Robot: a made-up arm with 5 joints. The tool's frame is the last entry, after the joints.
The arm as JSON. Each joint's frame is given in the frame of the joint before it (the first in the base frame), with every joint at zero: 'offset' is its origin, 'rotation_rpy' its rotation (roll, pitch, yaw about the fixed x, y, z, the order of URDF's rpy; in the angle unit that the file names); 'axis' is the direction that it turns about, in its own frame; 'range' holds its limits. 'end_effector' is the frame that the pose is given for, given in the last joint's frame.
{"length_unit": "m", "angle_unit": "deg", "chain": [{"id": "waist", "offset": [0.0, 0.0, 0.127], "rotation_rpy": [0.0, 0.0, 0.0], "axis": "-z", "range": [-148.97, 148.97]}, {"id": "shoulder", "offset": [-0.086, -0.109, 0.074], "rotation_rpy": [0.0, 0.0, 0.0], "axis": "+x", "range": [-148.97, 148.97]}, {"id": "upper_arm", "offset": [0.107, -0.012, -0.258], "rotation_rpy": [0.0, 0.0, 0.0], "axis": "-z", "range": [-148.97, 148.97]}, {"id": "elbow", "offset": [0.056, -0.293, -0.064], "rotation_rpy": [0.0, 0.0, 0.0], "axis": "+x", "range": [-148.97, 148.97]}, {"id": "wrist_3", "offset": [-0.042, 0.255, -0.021], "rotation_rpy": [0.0, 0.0, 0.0], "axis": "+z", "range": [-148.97, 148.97]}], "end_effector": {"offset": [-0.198, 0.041, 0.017], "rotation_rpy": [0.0, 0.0, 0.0]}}
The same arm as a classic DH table. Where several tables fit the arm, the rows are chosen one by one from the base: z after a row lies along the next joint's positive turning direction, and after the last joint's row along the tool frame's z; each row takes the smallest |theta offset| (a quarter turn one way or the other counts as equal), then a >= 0, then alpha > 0; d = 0 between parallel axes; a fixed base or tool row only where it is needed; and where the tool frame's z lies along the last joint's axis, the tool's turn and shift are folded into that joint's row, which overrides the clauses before.
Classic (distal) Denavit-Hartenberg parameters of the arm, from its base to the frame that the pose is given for. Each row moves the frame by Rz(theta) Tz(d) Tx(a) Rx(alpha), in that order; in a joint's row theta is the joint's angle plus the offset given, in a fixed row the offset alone. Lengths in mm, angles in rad.
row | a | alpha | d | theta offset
base (fixed) | 0 | 3.1416 | 0 | 0
waist | 109 | 1.5708 | -201 | 1.5708
shoulder | 12 | -1.5708 | 21 | 0
upper_arm | 293 | 1.5708 | 322 | 0
elbow | -255 | 1.5708 | 14 | 0
wrist_3 | -202.2 | 0 | 0 | 1.3666
tool (fixed) | 0 | 0 | -4 | 0.2042
Joint limits (rad, base to tool): -2.6..2.6 -2.6..2.6 -2.6..2.6 -2.6..2.6 -2.6..2.6

